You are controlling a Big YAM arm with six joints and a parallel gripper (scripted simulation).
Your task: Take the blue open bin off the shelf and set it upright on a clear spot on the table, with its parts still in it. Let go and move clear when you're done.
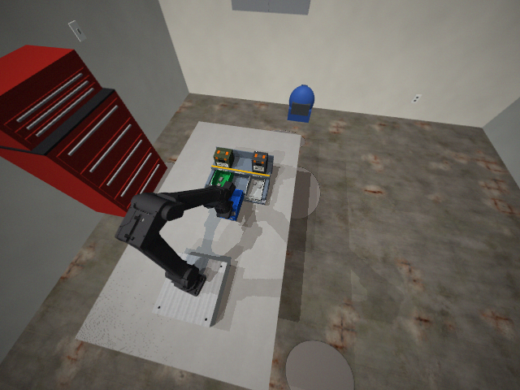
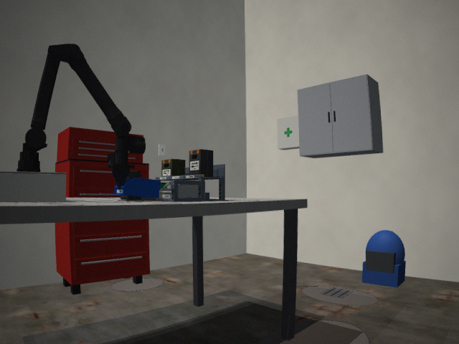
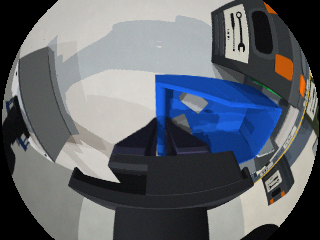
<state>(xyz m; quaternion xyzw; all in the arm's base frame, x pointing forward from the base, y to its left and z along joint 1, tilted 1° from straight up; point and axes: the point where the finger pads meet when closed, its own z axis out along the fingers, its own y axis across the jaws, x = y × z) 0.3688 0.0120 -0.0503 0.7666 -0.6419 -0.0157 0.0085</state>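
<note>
Now: the blue open bin 80 mm ahead of my hand and 10 mm to the left of it. From my hand the other things lie so: green bin 220 mm ahead, 150 mm to the left, 10 mm below; yellow bar 290 mm ahead, 50 mm to the left, 50 mm above; grey bin 250 mm ahead, 70 mm to the right, 10 mm below.
</note>
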